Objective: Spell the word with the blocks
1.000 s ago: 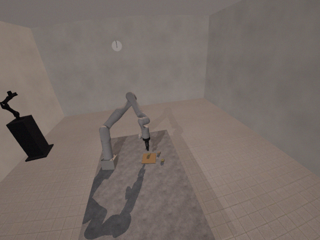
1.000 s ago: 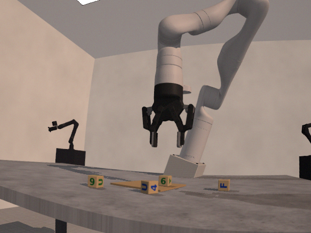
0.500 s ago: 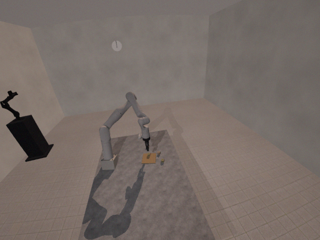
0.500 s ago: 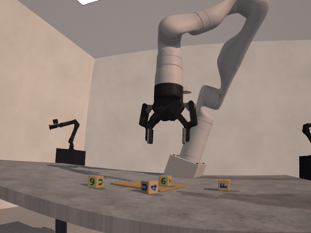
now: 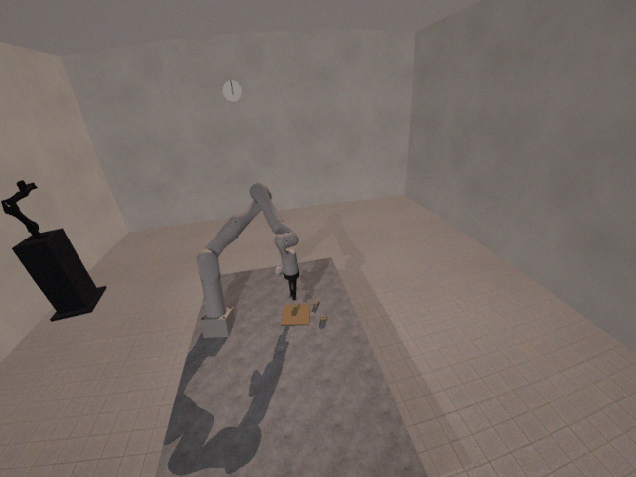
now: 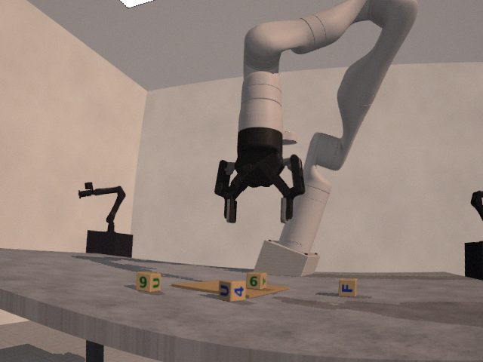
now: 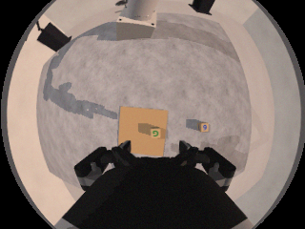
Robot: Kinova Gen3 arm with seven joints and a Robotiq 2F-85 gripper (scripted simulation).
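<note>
The E block lies 10 cm ahead of my hand, 13 cm to the right of it and 10 cm below it. Also, from my hand: F block 2 cm ahead, 14 cm to the left, 10 cm below; mat 1 cm behind, 4 cm to the right, 11 cm below.
</note>
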